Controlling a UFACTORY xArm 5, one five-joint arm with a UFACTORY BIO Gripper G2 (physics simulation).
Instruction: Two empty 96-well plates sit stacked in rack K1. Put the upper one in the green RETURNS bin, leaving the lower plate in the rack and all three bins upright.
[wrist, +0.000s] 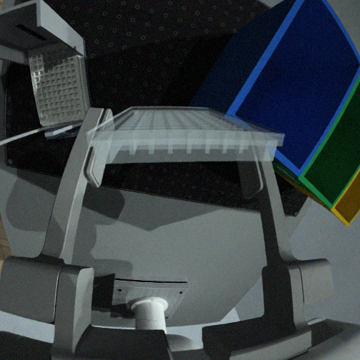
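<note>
My gripper (177, 152) is shut on a clear 96-well plate (185, 136), held across both fingers and seen nearly edge-on. The lower plate (57, 87) sits in rack K1 (62, 25) at the upper left, apart from the held plate. The green RETURNS bin (327, 177) is at the right, between the blue and yellow bins; part of it is hidden behind the blue bin. The held plate's right end overlaps the near edge of the blue bin in this view.
The blue bin (300, 85) stands large at the upper right. The yellow bin (348, 204) shows partly at the right edge. A dark perforated mat (150, 60) lies under the rack. A grey plate-like base with a white post (150, 315) is at the bottom.
</note>
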